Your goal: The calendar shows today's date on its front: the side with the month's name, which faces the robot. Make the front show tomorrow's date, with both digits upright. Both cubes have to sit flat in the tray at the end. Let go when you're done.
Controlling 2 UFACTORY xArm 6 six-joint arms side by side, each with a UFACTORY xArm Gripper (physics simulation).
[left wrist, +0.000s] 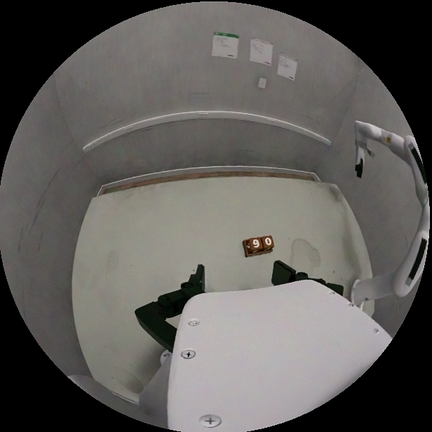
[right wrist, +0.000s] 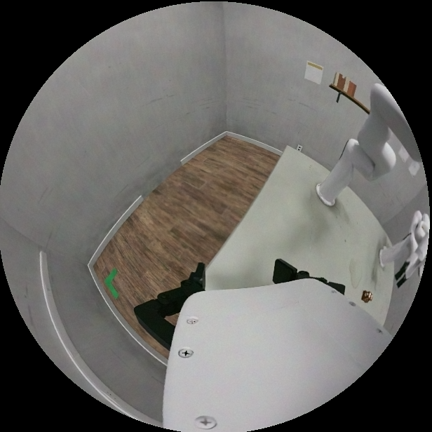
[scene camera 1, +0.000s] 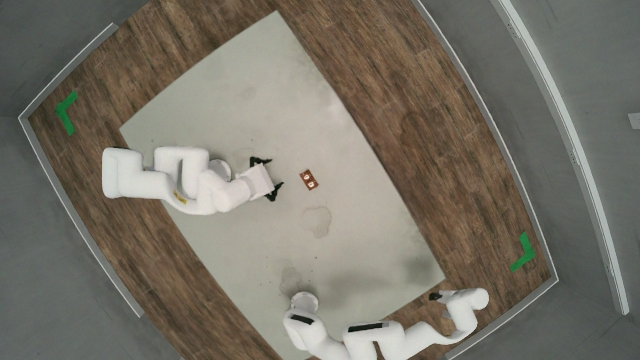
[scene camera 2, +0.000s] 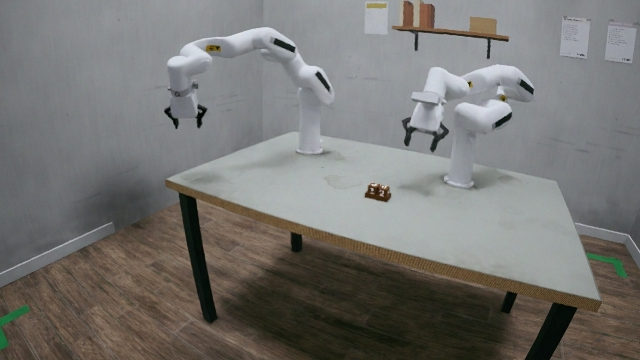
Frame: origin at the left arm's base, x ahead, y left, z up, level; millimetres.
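Where they show: left gripper, between the fingertips: (scene camera 1: pixel 275 172) (scene camera 2: pixel 418 148); right gripper, between the fingertips: (scene camera 1: pixel 439 299) (scene camera 2: pixel 188 126); left arm's base, origin of its link: (scene camera 1: pixel 217 173) (scene camera 2: pixel 458 182); right arm's base, origin of its link: (scene camera 1: pixel 304 303) (scene camera 2: pixel 309 150).
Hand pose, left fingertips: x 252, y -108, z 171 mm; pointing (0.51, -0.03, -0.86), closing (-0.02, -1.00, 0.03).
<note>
Each offset is from my left fingertips to the top centre of the thing. "*": to the spot under its first point. Level surfaces: height alone.
The calendar's two brown cubes {dz -129, dx +81, dy -79 mm} (scene camera 1: pixel 306 177) {dz -129, dx +84, dy -113 mm} (scene camera 1: pixel 311 184) (scene camera 2: pixel 372 190) (scene camera 2: pixel 383 191) sit side by side in the brown tray {* dz -167, dx +104, dy -87 mm} (scene camera 2: pixel 377 199) (left wrist: pixel 258 254). In the left wrist view the left cube (left wrist: pixel 255 243) shows a 9 and the right cube (left wrist: pixel 268 243) a 0. In scene camera 2 their far side shows two digits; the right one looks like 2, the left one is too small to tell. The month's name is not legible. My left gripper (scene camera 1: pixel 276 172) (scene camera 2: pixel 420 147) (left wrist: pixel 240 274) is open and empty, above the table, left of the calendar in scene camera 1. My right gripper (scene camera 1: pixel 434 297) (scene camera 2: pixel 188 126) (right wrist: pixel 240 272) is open and empty, far off.
The pale table {dz -171 mm} (scene camera 1: pixel 240 235) (scene camera 2: pixel 450 220) carries both arm bases. In scene camera 1 the right arm's base (scene camera 1: pixel 304 301) stands near the lower edge. Faint stains mark the table top near the calendar. A wall shelf (scene camera 2: pixel 450 33) hangs behind the arms.
</note>
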